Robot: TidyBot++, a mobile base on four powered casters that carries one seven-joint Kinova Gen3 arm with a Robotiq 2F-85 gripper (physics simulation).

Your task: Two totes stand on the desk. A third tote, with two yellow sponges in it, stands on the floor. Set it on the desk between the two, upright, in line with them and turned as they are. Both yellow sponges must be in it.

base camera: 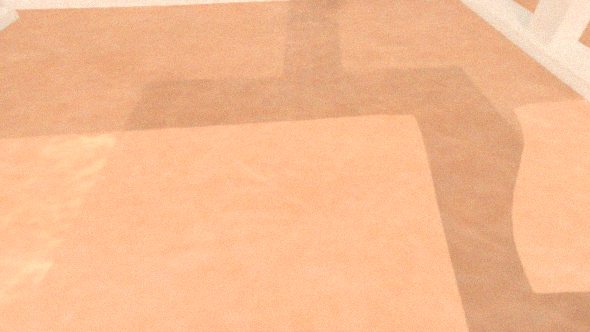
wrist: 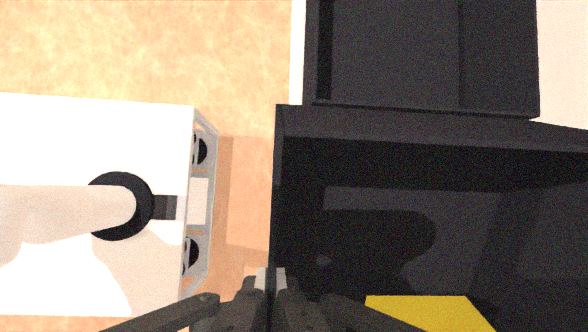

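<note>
My gripper (wrist: 270,283) is shut on the left wall of a black tote (wrist: 430,122), which is upright in the wrist view. A yellow sponge (wrist: 425,312) lies inside it at the lower edge of the view. A second sponge does not show. Another black tote (wrist: 390,55) stands on the white desk (wrist: 296,55) beyond the held tote's far rim. The held tote's rim overlaps the view of that tote's near side, so any gap between them is hidden. Whether the held tote touches the desk cannot be told. The other desk tote does not show.
My white base (wrist: 60,140) is at the left of the wrist view, with floor (wrist: 250,185) between it and the held tote. In the base camera, pale frame bars (base camera: 540,45) cross the top right corner, and a broad shadow (base camera: 310,100) lies on the floor.
</note>
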